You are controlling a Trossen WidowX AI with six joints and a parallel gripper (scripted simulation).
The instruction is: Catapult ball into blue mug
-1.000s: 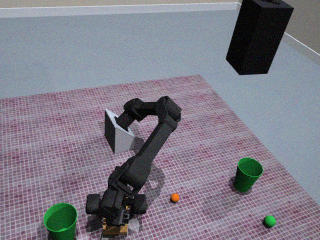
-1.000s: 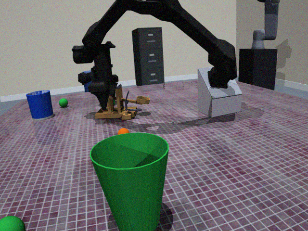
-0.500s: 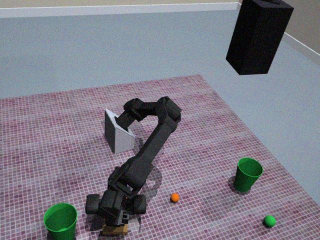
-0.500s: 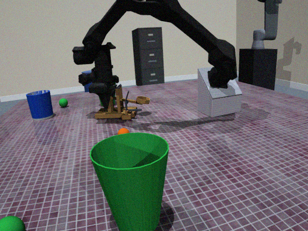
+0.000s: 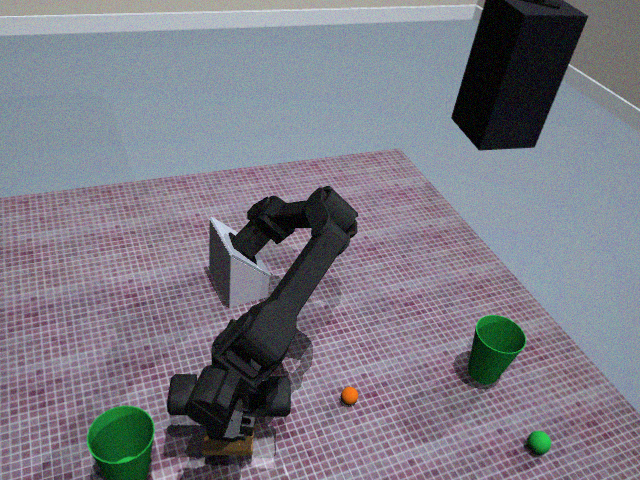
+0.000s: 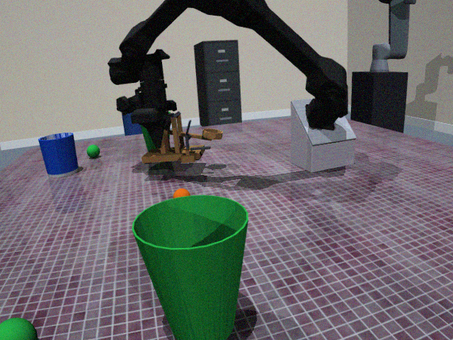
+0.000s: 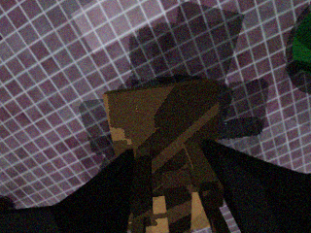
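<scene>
My gripper tip is 4 cm past the orange ball, 23 cm to the right of it and 5 cm above it. Round my gripper tip: blue mug: 28 cm ahead, 7 cm to the right, 3 cm below; then catapult: 7 cm behind, 3 cm to the left, 2 cm above.
</scene>
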